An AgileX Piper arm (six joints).
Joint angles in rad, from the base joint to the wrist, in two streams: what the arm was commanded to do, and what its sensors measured. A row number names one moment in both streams.
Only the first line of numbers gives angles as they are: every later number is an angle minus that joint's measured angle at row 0.
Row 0, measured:
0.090 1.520 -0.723 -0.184 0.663 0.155
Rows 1 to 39, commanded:
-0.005 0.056 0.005 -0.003 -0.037 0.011
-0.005 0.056 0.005 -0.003 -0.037 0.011
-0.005 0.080 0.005 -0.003 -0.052 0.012
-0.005 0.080 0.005 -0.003 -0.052 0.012
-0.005 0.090 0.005 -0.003 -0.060 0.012
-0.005 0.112 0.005 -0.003 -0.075 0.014
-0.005 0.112 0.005 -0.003 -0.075 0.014
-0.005 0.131 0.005 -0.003 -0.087 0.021
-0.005 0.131 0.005 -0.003 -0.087 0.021
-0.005 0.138 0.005 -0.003 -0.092 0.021
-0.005 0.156 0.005 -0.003 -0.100 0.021
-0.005 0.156 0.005 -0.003 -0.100 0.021
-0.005 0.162 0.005 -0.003 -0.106 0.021
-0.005 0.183 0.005 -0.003 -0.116 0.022
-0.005 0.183 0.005 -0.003 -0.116 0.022
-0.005 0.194 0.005 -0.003 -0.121 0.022
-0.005 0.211 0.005 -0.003 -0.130 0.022
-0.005 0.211 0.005 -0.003 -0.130 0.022
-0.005 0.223 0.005 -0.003 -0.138 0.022
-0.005 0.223 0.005 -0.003 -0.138 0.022
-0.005 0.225 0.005 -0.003 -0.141 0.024
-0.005 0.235 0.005 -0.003 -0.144 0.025
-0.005 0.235 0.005 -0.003 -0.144 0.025
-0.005 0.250 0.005 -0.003 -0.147 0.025
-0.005 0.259 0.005 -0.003 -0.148 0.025
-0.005 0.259 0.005 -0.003 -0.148 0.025
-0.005 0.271 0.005 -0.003 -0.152 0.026
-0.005 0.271 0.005 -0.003 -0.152 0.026
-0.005 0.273 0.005 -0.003 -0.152 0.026
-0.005 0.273 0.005 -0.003 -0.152 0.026
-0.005 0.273 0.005 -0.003 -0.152 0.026
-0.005 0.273 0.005 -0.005 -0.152 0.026
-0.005 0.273 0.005 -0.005 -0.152 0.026
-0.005 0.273 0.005 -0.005 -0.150 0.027
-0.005 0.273 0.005 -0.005 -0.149 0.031
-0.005 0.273 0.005 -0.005 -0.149 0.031
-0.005 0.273 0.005 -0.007 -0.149 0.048
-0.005 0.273 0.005 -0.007 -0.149 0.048
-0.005 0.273 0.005 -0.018 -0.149 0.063
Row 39, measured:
0.000 0.246 -0.005 -0.003 -0.143 0.035
